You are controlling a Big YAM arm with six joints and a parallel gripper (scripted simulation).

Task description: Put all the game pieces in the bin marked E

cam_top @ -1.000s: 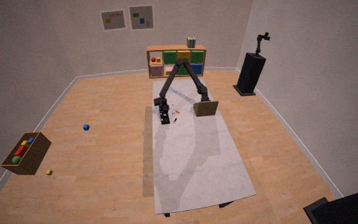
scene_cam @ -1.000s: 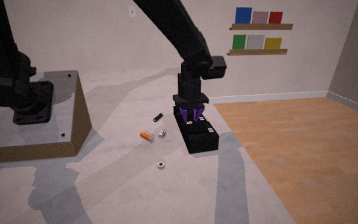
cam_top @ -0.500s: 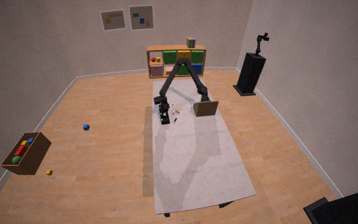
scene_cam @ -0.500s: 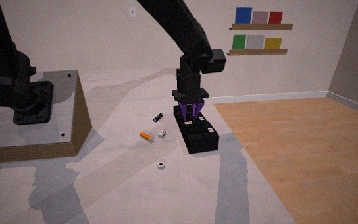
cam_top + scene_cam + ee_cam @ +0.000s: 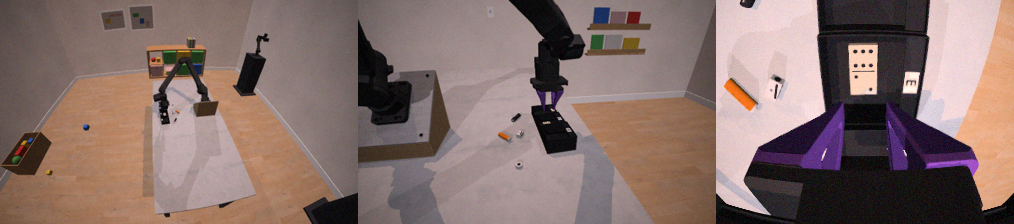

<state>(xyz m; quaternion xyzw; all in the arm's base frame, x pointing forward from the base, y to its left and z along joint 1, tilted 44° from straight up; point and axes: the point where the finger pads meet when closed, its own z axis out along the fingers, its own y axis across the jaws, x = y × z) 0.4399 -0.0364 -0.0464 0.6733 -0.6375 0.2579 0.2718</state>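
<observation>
My gripper is now 1 cm short of the black three-compartment bin tray and 6 cm above it. From my hand the other things lie so: black battery 10 cm behind, 9 cm to the left, 7 cm below; cream domino 7 cm below; orange battery 14 cm behind, 3 cm to the right, 7 cm below.
</observation>
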